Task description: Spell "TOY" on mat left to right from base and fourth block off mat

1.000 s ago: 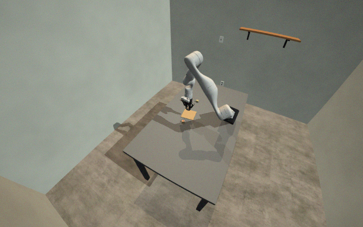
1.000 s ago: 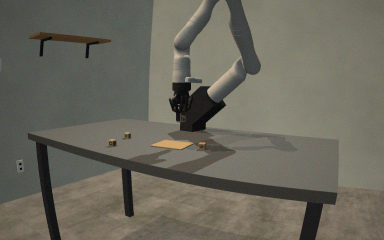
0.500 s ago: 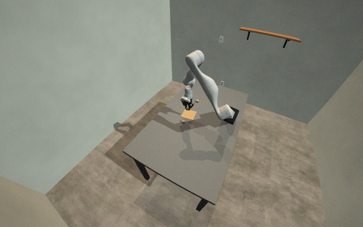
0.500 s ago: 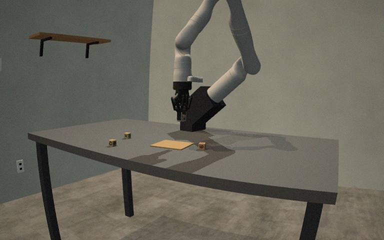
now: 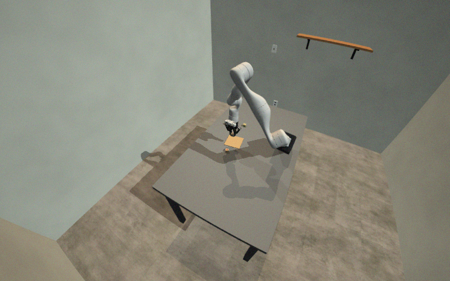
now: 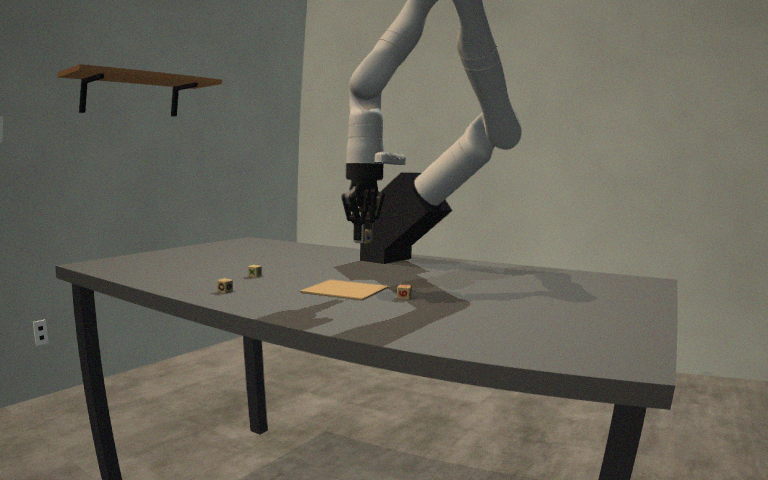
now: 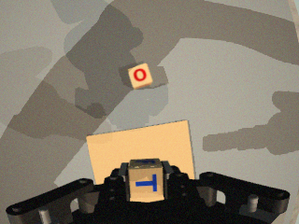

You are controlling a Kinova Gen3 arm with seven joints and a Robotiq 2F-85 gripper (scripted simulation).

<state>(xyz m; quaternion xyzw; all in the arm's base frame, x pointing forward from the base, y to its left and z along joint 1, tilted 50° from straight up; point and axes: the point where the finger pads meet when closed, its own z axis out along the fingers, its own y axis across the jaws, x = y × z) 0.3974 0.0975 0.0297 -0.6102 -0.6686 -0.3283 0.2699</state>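
Right now my hand is 40 mm to the left of the tan mat and 120 mm above it. Round my hand: block (10 mm behind, 100 mm to the left, 110 mm below).
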